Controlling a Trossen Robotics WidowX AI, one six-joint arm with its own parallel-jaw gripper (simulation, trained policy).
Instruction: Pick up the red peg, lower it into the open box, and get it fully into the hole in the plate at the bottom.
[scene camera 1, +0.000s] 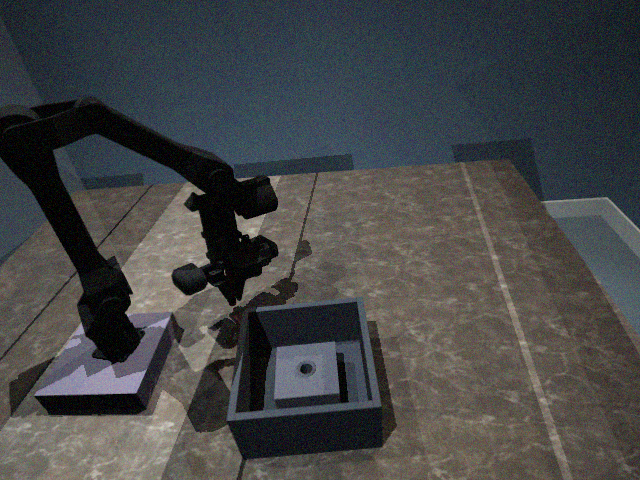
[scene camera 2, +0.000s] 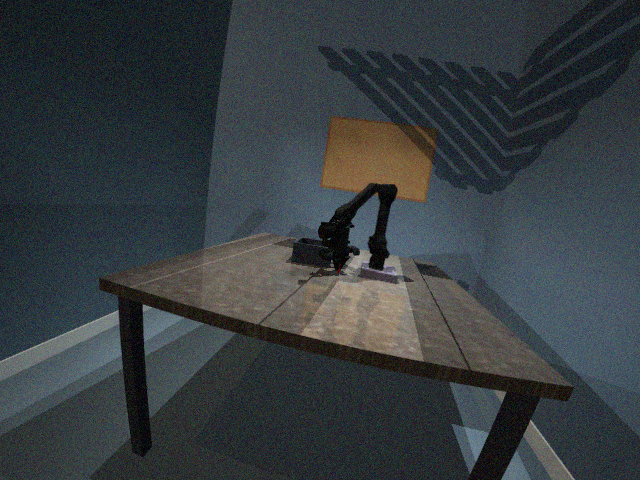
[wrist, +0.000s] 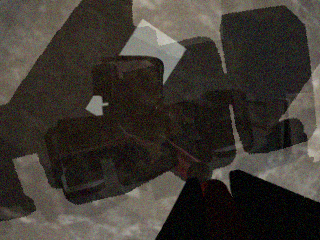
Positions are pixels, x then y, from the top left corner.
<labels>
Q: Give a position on a dark blue box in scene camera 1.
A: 260, 430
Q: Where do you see my gripper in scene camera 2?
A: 337, 270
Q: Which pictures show my gripper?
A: Scene camera 1, scene camera 2 and the wrist view: all of them.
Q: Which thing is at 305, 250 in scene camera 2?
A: A dark blue box.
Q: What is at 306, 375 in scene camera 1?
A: A plate.
</labels>
